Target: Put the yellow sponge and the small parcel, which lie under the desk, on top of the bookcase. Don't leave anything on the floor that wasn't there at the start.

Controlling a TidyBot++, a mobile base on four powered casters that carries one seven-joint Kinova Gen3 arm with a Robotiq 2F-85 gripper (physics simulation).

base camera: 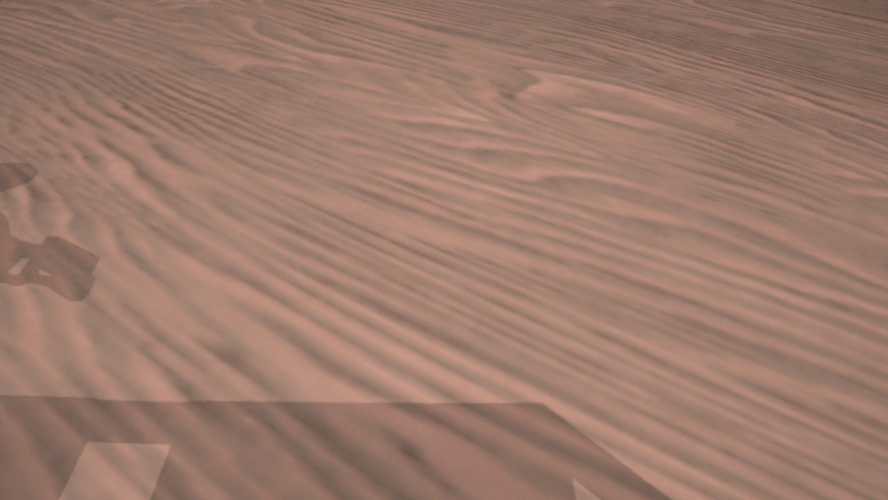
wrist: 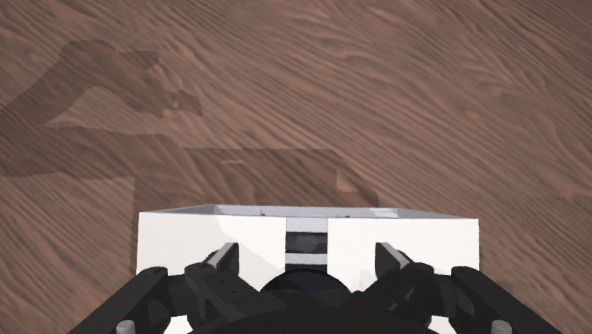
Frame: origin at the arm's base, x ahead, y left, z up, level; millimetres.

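Seen in the pictures: gripper, fingertip midpoint: (wrist: 306,257).
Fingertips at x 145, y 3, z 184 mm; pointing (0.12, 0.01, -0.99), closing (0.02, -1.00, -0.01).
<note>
A point is followed by its place in that frame.
My gripper (wrist: 306,257) @[z 184, x 145, y 3 mm] is open, its two dark fingers wide apart at the bottom of the wrist view. Behind the fingers shows the white front of the robot's own base (wrist: 180,240) @[z -14, x 113, y 183 mm], with nothing held between them. The yellow sponge, the small parcel, the desk and the bookcase do not show in the base camera view or in the wrist view.
Brown wood-grain floor (base camera: 472,248) @[z -397, x 491, y -35 mm] (wrist: 450,125) @[z -397, x 399, y -447 mm] spreads ahead of the base. Shadows of the arm and the base fall on the floor at the left and bottom of the base camera view, and at the left and middle of the wrist view.
</note>
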